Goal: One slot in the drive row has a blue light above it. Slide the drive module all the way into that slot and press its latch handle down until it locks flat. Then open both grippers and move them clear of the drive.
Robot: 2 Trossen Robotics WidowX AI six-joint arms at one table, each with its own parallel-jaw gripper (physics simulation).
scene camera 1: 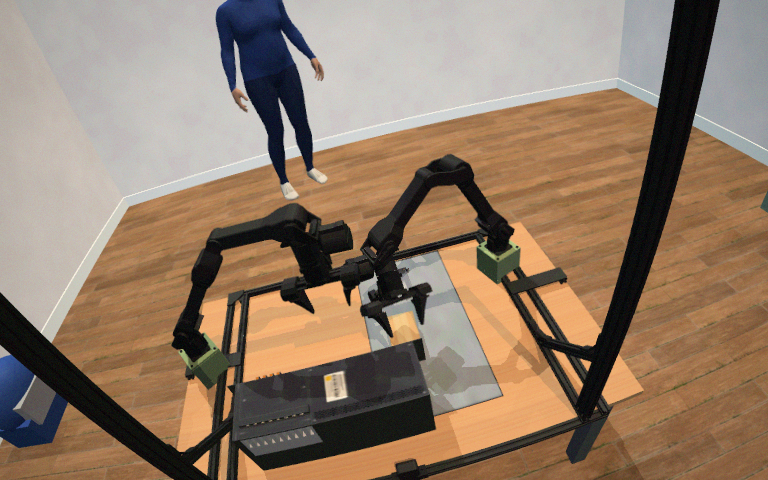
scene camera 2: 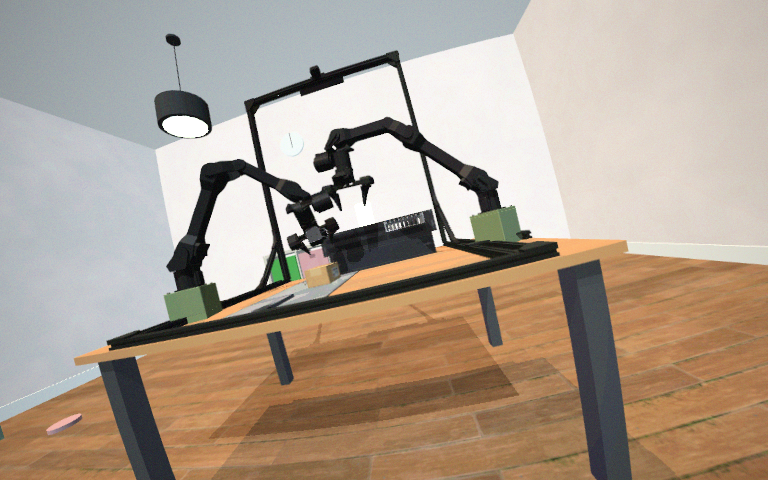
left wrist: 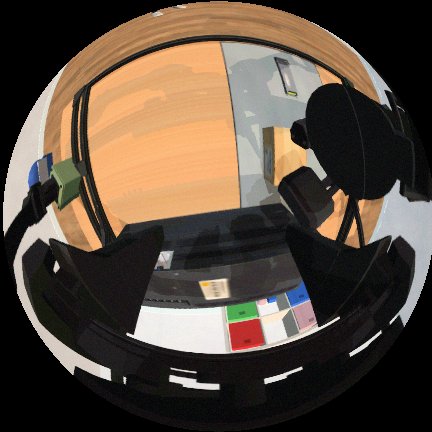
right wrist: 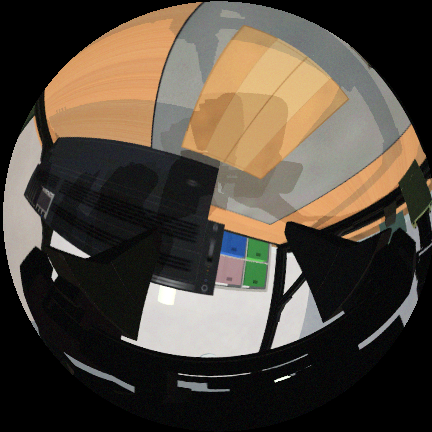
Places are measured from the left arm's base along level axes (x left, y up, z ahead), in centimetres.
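Where they show: left gripper, fingertip midpoint: (scene camera 1: 331,309) (scene camera 2: 352,208) (left wrist: 226,231); right gripper, fingertip midpoint: (scene camera 1: 407,331) (scene camera 2: 321,248) (right wrist: 224,231); left arm's base at its link origin: (scene camera 1: 197,350) (scene camera 2: 491,211) (left wrist: 54,188); right arm's base at its link origin: (scene camera 1: 498,246) (scene camera 2: 191,288).
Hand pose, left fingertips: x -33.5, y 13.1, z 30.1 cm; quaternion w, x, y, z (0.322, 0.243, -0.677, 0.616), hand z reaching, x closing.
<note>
Each offset is from my left fingertips to the top centre of the thing. "spot": to the spot under its first point. Level surfaces: height alone.
The black drive chassis {dx -11.6, dy -6.2, dz -14.8 cm} (scene camera 1: 283,393) (scene camera 2: 399,250) (left wrist: 260,272) (right wrist: 125,150) stands on the table. Its silvery drive row {spot: dx +2.8, dy -8.6, dz -19.8 cm} (scene camera 2: 405,221) (left wrist: 165,259) has a small blue spot in the left wrist view, partly hidden by a finger; the exact slot cannot be told. What looks like the drive module {dx +8.2, dy -22.6, dz +32.7 cm} (scene camera 2: 280,301) (left wrist: 286,76), dark with a yellow-green end strip, lies flat on the grey mat {dy -23.6 cm} (scene camera 1: 472,367) (left wrist: 250,105) (right wrist: 320,135). My left gripper (scene camera 1: 330,308) (scene camera 2: 352,206) (left wrist: 226,231) is open and empty, high near the chassis. My right gripper (scene camera 1: 406,330) (scene camera 2: 321,243) (right wrist: 224,231) is open and empty, above the cardboard box.
The cardboard box {dx -7.2, dy -17.6, dz +14.1 cm} (scene camera 1: 403,325) (scene camera 2: 321,275) (left wrist: 287,150) (right wrist: 260,95) sits on the mat beside the chassis. My right arm's wrist (left wrist: 350,145) is close beside the left gripper. Black frame rails edge the table, and coloured bins (left wrist: 246,334) (right wrist: 233,272) show beyond the chassis.
</note>
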